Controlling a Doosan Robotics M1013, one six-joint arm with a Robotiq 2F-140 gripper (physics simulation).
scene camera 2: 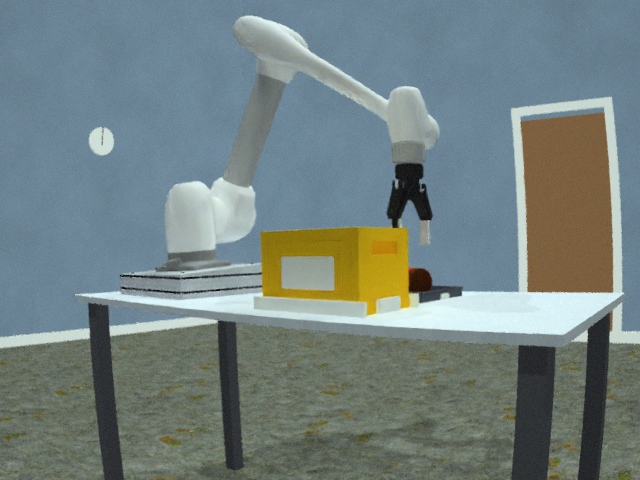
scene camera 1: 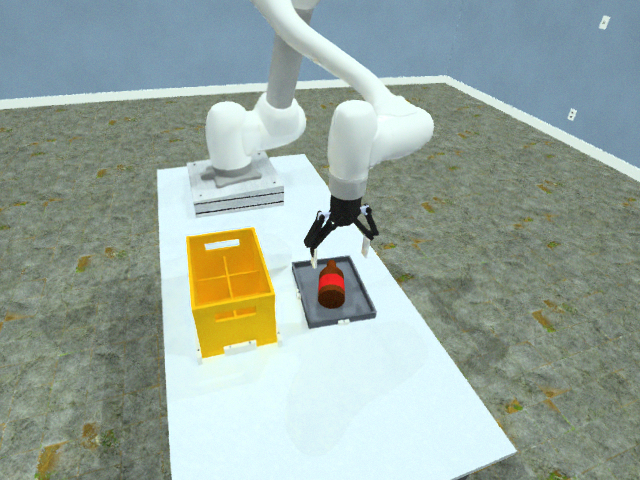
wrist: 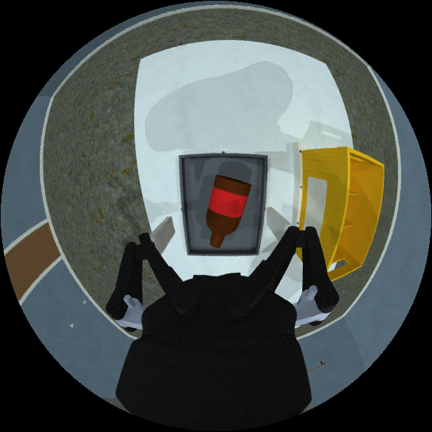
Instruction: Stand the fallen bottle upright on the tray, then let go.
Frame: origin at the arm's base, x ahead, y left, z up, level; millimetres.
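Seen in the pictures: gripper, fingertip midpoint: (scene camera 2: 411, 244) (scene camera 1: 339, 260); arm's base, origin of the base link: (scene camera 2: 193, 268) (scene camera 1: 233, 174).
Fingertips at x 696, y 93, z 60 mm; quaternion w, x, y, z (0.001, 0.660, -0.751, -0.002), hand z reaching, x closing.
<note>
Pixels of each thing's top centre, then the offset from my fingertips to it. "pt": a spot on its surface instead. Level surfaces: height alone.
- brown bottle, middle of its top: (scene camera 2: 402, 267) (scene camera 1: 332, 270) 3 mm right, 27 mm back, 60 mm down
- dark grey tray, surface spot: (scene camera 2: 448, 291) (scene camera 1: 351, 317) pt 8 mm right, 105 mm ahead, 121 mm down
- yellow crate, middle of its top: (scene camera 2: 333, 230) (scene camera 1: 226, 263) 290 mm right, 66 mm back, 37 mm up
- white table, its level: 139 mm down
A brown bottle (scene camera 1: 331, 285) (scene camera 2: 420, 279) (wrist: 228, 204) with a red label lies on its side in the dark grey tray (scene camera 1: 342, 319) (scene camera 2: 448, 291) (wrist: 183, 200). Its neck points toward the robot's base side, and its bottom faces scene camera 1. In scene camera 2 the yellow crate hides part of the bottle and tray. My gripper (scene camera 1: 340, 254) (wrist: 219, 220) is open and empty, pointing down above the tray, with its fingertips apart and higher than the bottle. In the wrist view the bottle's neck shows between the two fingers.
A yellow crate (scene camera 1: 235, 328) (scene camera 2: 382, 273) (wrist: 337, 200) with inner dividers stands beside the tray, held by white brackets at its foot. The robot's base plate (scene camera 1: 237, 203) (scene camera 2: 181, 286) sits at the far end of the white table (scene camera 1: 351, 403) (scene camera 2: 496, 322) (wrist: 235, 135).
</note>
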